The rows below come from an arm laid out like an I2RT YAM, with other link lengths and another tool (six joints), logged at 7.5 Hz.
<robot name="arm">
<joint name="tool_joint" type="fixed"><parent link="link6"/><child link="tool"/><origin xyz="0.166 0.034 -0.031" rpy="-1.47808 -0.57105 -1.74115"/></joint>
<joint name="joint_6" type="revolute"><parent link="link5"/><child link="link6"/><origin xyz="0.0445 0 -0.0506" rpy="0 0 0"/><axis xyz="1 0 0"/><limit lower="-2.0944" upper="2.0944"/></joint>
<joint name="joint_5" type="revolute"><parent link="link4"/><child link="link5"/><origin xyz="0.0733 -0.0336 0.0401" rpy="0 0 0"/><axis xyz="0 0 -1"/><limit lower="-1.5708" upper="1.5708"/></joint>
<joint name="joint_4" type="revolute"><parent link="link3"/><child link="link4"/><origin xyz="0.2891 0.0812 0.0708" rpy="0 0 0"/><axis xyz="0 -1 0"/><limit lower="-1.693" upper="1.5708"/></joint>
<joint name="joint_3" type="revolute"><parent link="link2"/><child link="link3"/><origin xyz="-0.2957 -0.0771 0" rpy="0 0 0"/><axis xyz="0 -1 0"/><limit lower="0" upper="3.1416"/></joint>
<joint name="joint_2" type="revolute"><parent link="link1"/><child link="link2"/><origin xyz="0.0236 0.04 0.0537" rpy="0 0 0"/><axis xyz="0 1 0"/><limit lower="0" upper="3.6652"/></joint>
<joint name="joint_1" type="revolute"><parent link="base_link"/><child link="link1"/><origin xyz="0 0 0.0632" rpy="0 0 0"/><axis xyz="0 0 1"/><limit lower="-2.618" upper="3.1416"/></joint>
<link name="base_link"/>
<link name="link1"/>
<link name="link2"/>
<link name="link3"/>
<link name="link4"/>
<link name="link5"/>
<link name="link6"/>
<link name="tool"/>
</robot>
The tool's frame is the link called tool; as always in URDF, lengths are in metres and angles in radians.
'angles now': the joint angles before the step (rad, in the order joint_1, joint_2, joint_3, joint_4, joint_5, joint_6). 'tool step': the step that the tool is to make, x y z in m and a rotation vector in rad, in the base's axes. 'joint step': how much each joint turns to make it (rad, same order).
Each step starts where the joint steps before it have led.
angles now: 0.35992, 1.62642, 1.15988, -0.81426, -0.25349, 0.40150
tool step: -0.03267, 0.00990, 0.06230, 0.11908, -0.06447, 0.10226
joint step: 0.00000, -0.16213, 0.00266, -0.08430, -0.11711, -0.07133
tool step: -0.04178, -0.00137, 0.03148, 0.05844, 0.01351, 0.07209
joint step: 0.00002, -0.10835, -0.01029, -0.11025, -0.08125, -0.05033
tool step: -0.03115, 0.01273, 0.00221, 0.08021, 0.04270, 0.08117
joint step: 0.02097, -0.03354, -0.05759, -0.00114, -0.10529, -0.02978
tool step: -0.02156, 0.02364, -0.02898, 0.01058, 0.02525, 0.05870
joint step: 0.09652, 0.01219, -0.09653, 0.11673, -0.00649, 0.04999
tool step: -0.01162, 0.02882, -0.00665, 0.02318, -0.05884, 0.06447
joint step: 0.11025, 0.00190, -0.03013, 0.11825, 0.02633, 0.04539
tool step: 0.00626, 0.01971, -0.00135, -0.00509, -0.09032, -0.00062
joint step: 0.07706, 0.00001, -0.00003, 0.09349, 0.08622, 0.04883
